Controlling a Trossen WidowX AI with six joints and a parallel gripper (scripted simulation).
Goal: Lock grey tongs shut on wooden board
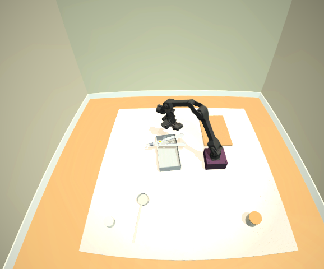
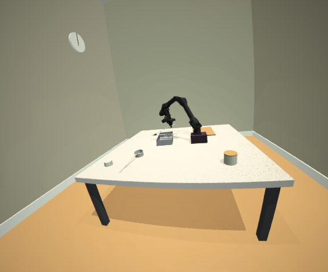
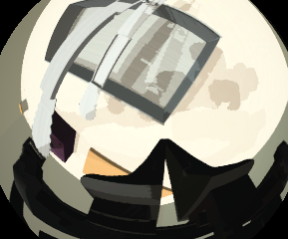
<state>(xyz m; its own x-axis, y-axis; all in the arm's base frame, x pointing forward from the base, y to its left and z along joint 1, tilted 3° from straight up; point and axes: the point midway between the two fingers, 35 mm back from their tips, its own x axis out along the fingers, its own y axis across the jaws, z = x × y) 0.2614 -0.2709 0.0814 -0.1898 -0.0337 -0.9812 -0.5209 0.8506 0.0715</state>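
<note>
Now: the grey roasting tin 70 mm ahead of my gripper tip, 150 mm to the left of it and 80 mm below it. From my gripper tip the other things lie so: white dish: 490 mm ahead, 630 mm to the left, 90 mm below; then cork-lidded jar: 380 mm behind, 740 mm to the left, 70 mm below; then wooden board: 370 mm behind, 50 mm to the right, 100 mm below.
</note>
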